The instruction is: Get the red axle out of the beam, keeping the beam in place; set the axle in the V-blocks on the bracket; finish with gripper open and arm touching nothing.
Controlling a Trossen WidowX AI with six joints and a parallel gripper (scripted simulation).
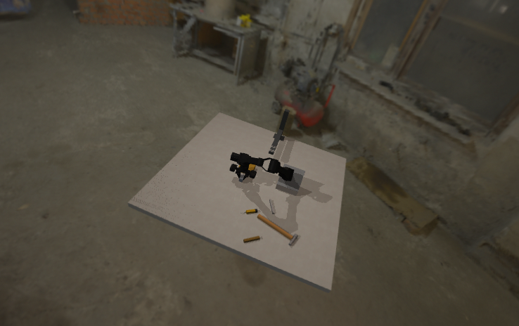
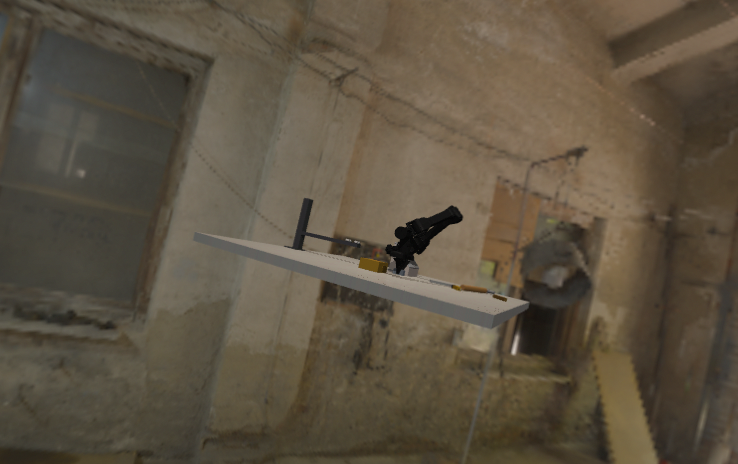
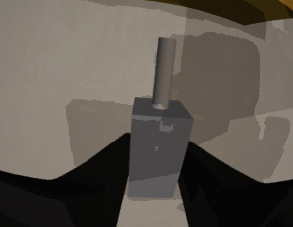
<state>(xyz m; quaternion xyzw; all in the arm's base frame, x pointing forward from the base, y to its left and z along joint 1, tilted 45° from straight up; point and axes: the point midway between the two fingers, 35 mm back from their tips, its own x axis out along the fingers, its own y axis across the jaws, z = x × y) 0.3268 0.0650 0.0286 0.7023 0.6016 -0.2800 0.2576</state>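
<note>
My gripper tip is now 10 mm past the yellow-orange block, 130 mm to the left of it and 10 mm below it. Also, from my gripper tip: grey bar 260 mm behind, 170 mm to the left, 10 mm below; grey-blue block 20 mm to the right, 10 mm above; yellow-black tool 120 mm behind, 270 mm to the left, 10 mm below.
</note>
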